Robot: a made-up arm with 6 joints.
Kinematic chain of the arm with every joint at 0, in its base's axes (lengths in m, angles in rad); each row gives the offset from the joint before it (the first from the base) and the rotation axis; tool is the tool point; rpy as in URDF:
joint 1: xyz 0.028 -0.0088 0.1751 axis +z
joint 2: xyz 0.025 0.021 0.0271 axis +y
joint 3: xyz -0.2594 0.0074 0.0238 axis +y
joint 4: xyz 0.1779 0 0.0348 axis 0.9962 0 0.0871
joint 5: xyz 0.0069 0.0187 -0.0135 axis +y
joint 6: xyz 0.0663 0.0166 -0.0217 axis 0.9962 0 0.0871
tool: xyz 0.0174 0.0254 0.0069 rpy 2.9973 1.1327 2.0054
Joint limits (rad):
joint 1: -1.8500..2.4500
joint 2: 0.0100..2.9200
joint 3: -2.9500..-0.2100
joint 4: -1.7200..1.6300
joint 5: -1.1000..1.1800
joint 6: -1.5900..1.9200
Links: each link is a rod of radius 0.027 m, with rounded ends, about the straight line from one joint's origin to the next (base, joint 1, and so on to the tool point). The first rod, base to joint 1, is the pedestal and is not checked.
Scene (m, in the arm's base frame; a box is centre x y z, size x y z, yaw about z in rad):
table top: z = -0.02
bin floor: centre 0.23 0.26 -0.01 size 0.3 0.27 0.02 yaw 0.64
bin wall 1: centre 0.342 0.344 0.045 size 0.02 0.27 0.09 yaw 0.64
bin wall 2: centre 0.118 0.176 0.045 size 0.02 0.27 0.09 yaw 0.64
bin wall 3: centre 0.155 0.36 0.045 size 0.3 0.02 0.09 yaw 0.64
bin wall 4: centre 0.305 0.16 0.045 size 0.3 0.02 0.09 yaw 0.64
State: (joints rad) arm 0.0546 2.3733 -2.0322 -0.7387 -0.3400 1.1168
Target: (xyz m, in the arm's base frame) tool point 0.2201 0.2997 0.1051
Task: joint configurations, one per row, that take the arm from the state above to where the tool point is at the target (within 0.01 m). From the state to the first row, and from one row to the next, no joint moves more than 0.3 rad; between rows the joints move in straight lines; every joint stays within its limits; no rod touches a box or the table.
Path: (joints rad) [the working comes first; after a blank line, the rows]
Joints at the target: 0.8324 2.4746 -1.2823 -0.8045 -0.3273 1.0404
Straight joint move there: clear.

1: 0.3139 2.4071 -1.7822 -0.7606 -0.3358 1.0913
2: 0.5731 2.4409 -1.5322 -0.7826 -0.3315 1.0659
3: 0.8324 2.4746 -1.2823 -0.8045 -0.3273 1.0404

